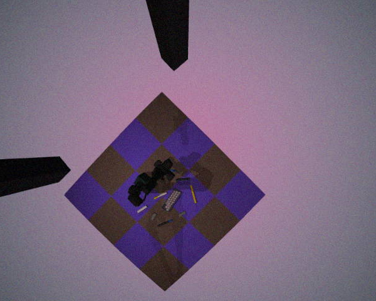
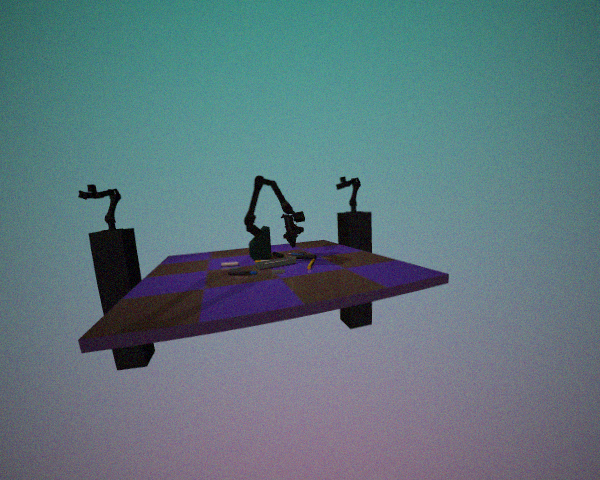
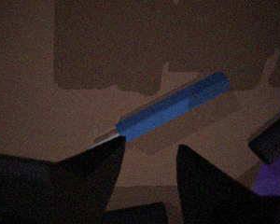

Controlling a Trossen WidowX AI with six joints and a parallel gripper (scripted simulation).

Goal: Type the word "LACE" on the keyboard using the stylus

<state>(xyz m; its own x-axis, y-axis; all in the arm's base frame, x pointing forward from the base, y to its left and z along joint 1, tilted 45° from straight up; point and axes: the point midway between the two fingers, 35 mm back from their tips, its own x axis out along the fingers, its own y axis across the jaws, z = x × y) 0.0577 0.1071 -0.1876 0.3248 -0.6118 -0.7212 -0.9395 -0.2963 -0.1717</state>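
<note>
Now: gripper tip 40 mm above the blue stylus. Round my gripper tip: yellow pencil (300 mm ahead, 40 mm below, 20 mm to the left); then e key (210 mm ahead, 130 mm to the right, 40 mm below); then white marker (210 mm to the right, 120 mm ahead, 40 mm below).
</note>
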